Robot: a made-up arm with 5 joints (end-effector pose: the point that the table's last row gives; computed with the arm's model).
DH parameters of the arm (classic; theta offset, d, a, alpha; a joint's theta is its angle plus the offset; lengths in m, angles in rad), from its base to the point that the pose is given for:
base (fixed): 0 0 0 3.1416
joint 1: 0 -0.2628 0.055 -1.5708
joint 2: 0 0.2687 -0.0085 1.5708
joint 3: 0 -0.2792 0.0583 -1.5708
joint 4: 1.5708 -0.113 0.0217 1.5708
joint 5: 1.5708 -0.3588 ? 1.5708
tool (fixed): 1.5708 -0.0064 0 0
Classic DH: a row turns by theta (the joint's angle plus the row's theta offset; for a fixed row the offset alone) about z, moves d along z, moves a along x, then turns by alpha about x.
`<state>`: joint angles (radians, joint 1 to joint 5).
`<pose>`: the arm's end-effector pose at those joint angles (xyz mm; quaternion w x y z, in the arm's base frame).
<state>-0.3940 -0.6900 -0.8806 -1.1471 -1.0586</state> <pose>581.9 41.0 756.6 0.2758 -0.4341 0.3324 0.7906</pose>
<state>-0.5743 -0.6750 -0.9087 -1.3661 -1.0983</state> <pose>535.8 222.6 716.8 0.0970 -0.4808 0.3145 0.8127</pose>
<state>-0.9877 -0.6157 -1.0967 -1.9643 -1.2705</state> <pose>159.6 465.3 598.2 0.3884 0.5526 -0.1777 -0.7157</pose>
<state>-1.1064 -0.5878 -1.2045 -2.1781 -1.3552</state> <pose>3.0 426.5 563.1 0.5428 0.5509 -0.1088 -0.6245</pose>
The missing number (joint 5, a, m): 0.2344
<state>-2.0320 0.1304 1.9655 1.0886 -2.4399</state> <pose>-60.4 423.0 353.0 0.3618 -0.7910 -0.1674 -0.4640</pose>
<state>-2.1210 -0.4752 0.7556 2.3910 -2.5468</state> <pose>-9.1 385.1 28.3 0.5532 -0.1498 -0.6247 -0.5304</pose>
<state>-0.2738 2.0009 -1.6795 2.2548 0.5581</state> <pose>-50.0 96.8 264.3 0.4801 -0.0400 0.3391 -0.8081</pose>
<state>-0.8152 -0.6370 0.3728 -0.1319 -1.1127</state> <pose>244.6 14.6 860.1 0.6710 -0.6394 0.1680 0.3357</pose>
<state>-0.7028 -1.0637 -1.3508 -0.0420 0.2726</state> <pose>599.0 -262.9 353.0 0.4120 0.2038 0.5861 0.6672</pose>
